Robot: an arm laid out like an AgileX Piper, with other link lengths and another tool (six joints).
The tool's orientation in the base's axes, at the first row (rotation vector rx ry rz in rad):
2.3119 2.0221 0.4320
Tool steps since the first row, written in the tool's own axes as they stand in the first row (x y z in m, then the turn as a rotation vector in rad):
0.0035 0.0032 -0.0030 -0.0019 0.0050 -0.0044
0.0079 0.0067 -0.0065 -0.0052 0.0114 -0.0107
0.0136 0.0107 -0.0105 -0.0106 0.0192 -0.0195
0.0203 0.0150 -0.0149 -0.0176 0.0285 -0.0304
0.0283 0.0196 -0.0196 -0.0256 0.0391 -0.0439
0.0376 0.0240 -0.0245 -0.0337 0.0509 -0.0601
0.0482 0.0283 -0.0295 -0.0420 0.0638 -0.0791
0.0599 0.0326 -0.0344 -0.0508 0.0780 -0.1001
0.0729 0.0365 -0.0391 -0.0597 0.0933 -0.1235
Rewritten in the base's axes. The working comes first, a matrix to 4 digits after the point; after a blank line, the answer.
The tool's axes in the first row as the columns of a matrix, in the base's axes (used below as rounded here):
0.1115 0.9659 0.2336
0.9770 -0.1495 0.1518
0.1815 0.2113 -0.9604

0.0028 0.0025 0.0042 0.0036 -0.0033 0.0049
0.0058 0.0057 0.0091 0.0079 -0.0084 0.0117
0.0094 0.0101 0.0148 0.0128 -0.0162 0.0209
0.0133 0.0153 0.0212 0.0185 -0.0261 0.0320
0.0175 0.0217 0.0281 0.0247 -0.0375 0.0458
0.0217 0.0294 0.0354 0.0314 -0.0497 0.0624
0.0258 0.0384 0.0431 0.0385 -0.0626 0.0818
0.0301 0.0484 0.0508 0.0463 -0.0765 0.1034
0.0342 0.0598 0.0585 0.0546 -0.0910 0.1275

